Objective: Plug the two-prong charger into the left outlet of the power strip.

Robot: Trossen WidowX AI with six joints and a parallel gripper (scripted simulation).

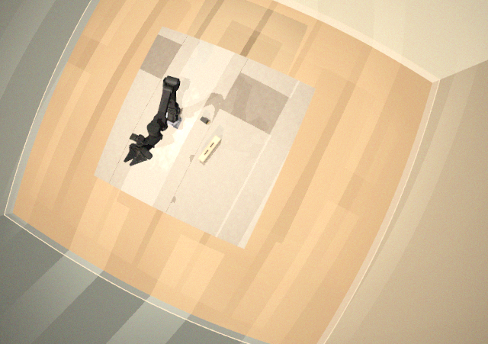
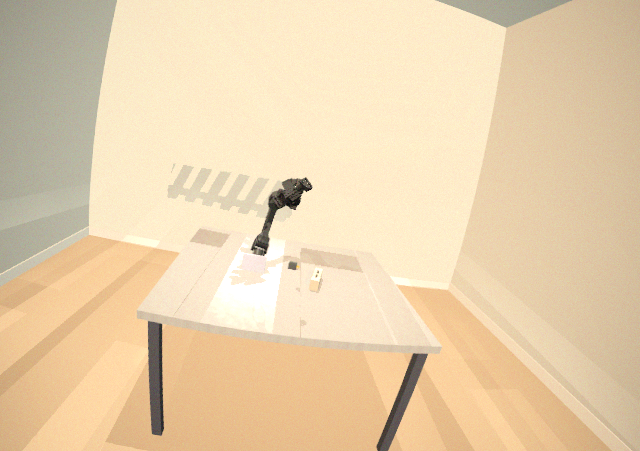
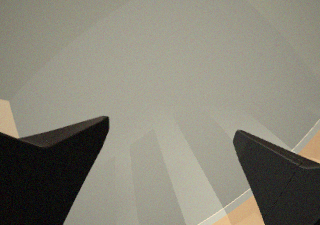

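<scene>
The two-prong charger is 11 cm ahead of my gripper tip, 38 cm to the left of it and 51 cm below it.
</scene>
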